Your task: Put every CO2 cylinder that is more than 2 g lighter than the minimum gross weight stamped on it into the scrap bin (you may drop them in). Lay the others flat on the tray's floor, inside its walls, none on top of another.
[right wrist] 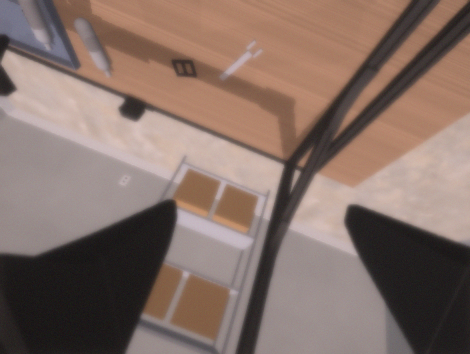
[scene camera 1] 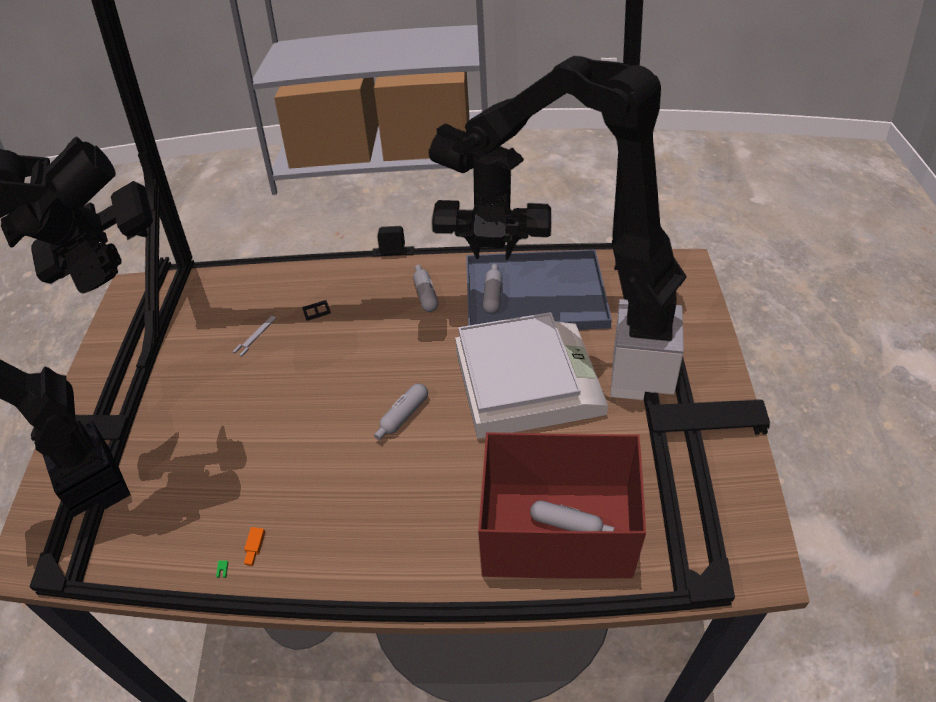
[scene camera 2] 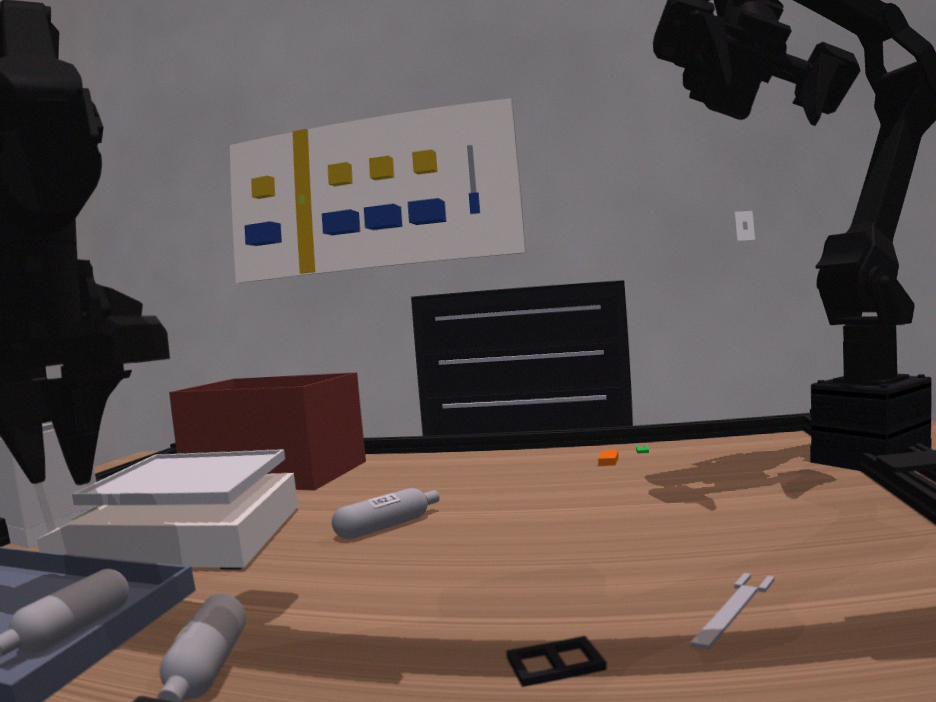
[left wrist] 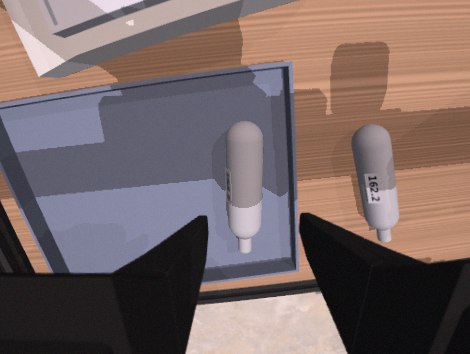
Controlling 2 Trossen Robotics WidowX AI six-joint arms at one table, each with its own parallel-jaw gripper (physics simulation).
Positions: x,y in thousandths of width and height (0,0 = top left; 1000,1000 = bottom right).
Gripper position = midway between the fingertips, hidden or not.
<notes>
In view: my left gripper (scene camera 2: 65,689), my right gripper (scene camera 2: 825,152), a grey fork-like tool (scene camera 2: 770,887) and a white scale (scene camera 1: 632,573).
My left gripper also shows in scene camera 1 (scene camera 1: 526,367) and in the left wrist view (left wrist: 539,629). My right gripper is seen too in the right wrist view (right wrist: 556,595) and in scene camera 1 (scene camera 1: 132,351). The white scale also shows in the left wrist view (left wrist: 112,160). The left wrist view does not show the grey fork-like tool: it is out of frame.
</notes>
